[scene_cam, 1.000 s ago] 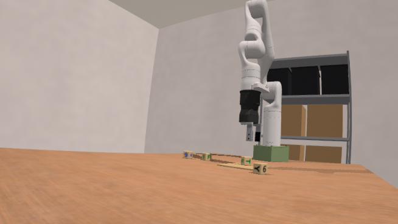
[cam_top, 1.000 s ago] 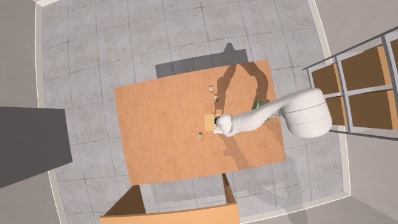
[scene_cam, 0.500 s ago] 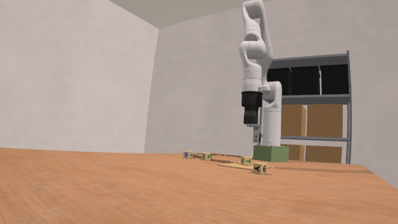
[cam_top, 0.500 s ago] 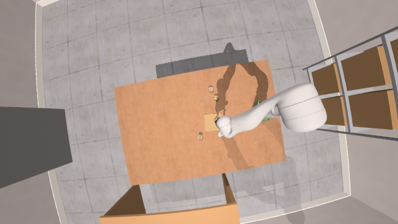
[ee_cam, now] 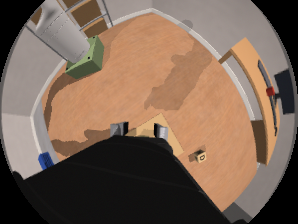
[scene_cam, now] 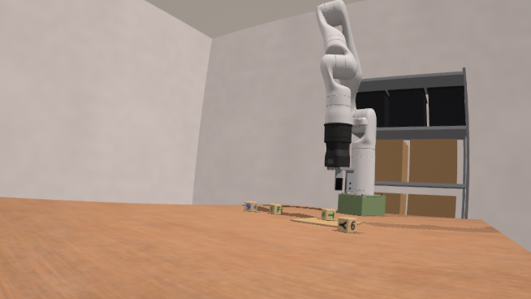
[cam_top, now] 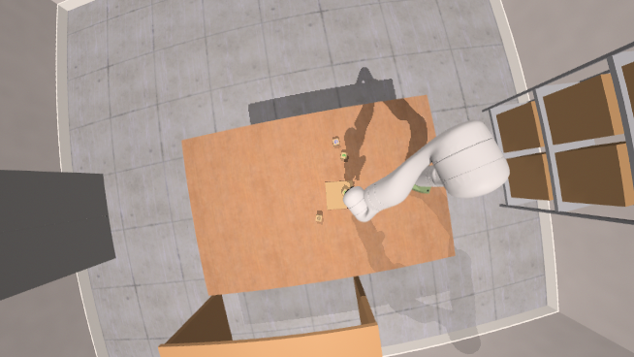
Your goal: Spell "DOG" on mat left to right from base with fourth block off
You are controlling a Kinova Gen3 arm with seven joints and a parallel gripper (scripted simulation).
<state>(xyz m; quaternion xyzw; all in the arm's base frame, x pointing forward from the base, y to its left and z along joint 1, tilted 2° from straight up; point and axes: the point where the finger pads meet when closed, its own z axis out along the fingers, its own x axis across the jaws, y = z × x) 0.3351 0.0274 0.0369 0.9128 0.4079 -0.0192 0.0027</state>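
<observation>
Right now the wooden block is 30 mm ahead of my hand, 30 mm to the right of it and 80 mm below it. From my hand the other things lie so: green-lettered block (210 mm to the right, 90 mm below); then tan mat (60 mm ahead, 20 mm to the right, 100 mm below); then blue-lettered block (30 mm ahead, 280 mm to the right, 90 mm below).
</observation>
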